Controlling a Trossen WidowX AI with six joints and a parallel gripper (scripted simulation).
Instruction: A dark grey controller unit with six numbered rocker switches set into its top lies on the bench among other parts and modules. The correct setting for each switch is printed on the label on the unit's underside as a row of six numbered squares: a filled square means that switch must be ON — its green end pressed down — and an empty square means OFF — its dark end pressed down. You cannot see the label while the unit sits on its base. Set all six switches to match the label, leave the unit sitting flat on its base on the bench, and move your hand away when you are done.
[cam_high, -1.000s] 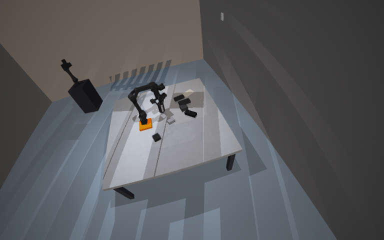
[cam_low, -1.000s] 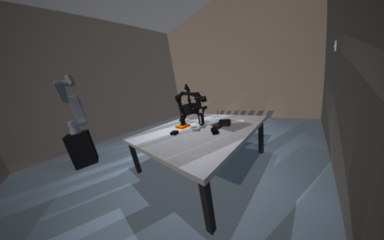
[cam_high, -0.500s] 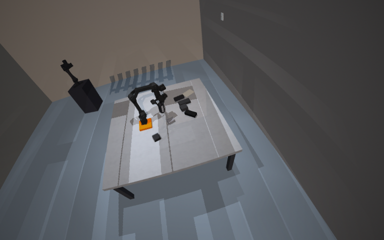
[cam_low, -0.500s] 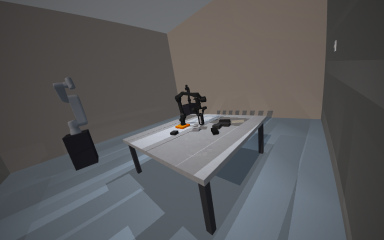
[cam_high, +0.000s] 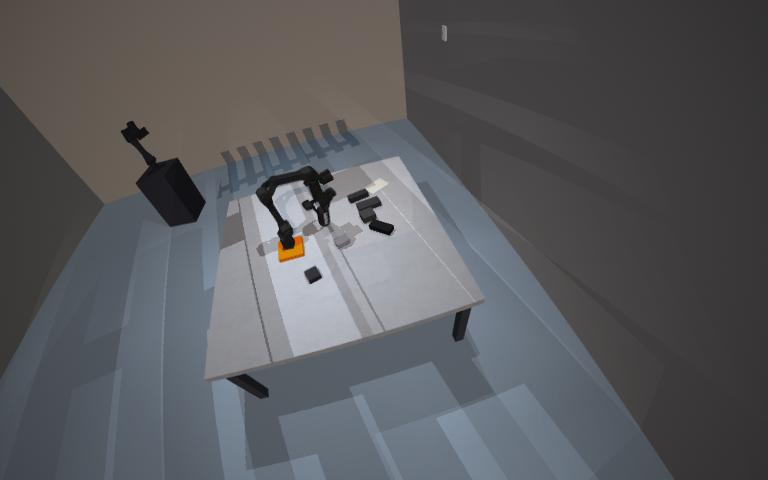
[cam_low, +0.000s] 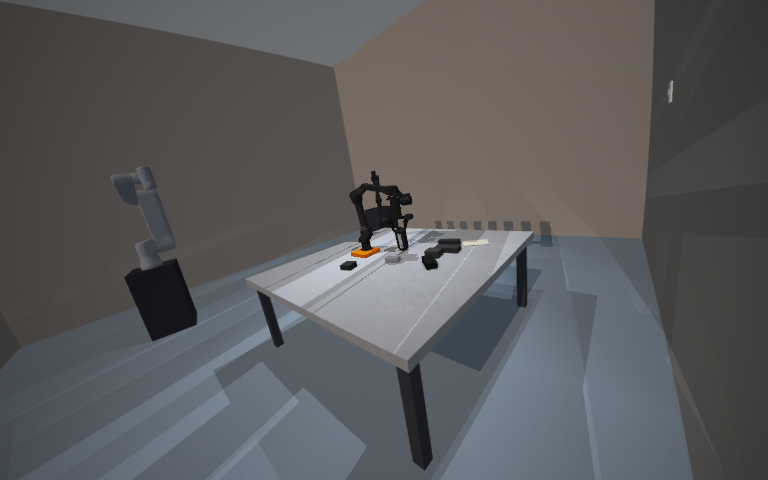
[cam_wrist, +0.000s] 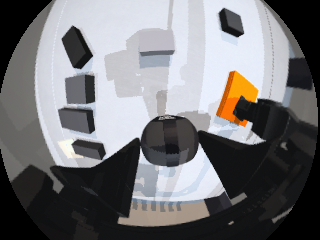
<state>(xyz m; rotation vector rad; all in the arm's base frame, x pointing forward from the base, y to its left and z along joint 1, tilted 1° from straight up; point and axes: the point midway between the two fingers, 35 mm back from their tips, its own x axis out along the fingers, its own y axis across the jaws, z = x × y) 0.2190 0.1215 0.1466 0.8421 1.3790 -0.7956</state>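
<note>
Right now the light grey block is 80 mm ahead of my gripper tip, 150 mm to the right of it and 120 mm below it. Also, from my gripper tip: dark block (70 mm behind, 350 mm to the right, 120 mm below); cream card (310 mm ahead, 320 mm to the left, 130 mm below).
</note>
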